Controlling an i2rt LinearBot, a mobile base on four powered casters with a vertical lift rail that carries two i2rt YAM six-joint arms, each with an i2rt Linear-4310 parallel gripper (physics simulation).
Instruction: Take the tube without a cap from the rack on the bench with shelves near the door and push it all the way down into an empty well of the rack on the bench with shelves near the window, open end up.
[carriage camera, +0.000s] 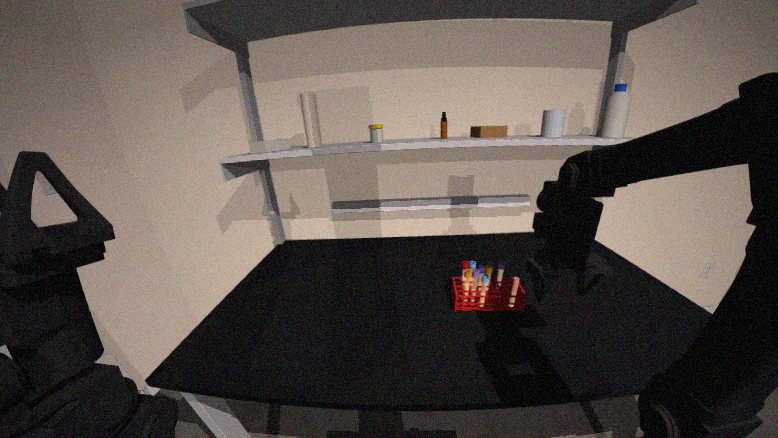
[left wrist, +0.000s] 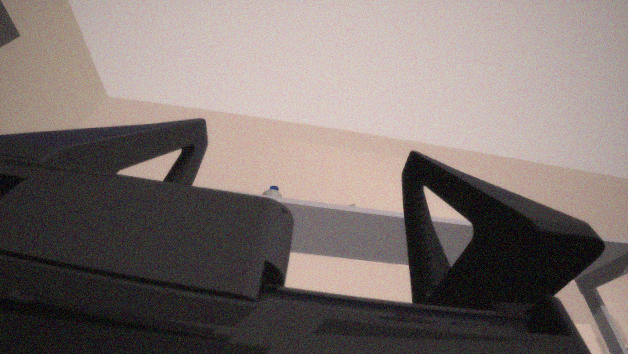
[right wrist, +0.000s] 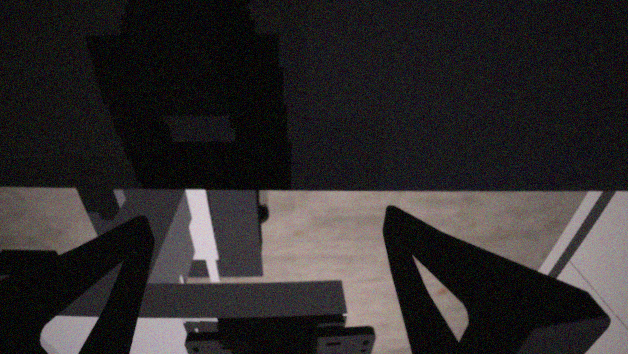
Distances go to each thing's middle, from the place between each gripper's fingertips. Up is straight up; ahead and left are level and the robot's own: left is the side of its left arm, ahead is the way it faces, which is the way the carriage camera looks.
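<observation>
Red tube rack (carriage camera: 494, 301): 14 cm below my right hand, 19 cm ahead of it, 7 cm to the left of it.
My left hand: 400 mm short of the red tube rack, 590 mm to the left of it, 490 mm above it.
</observation>
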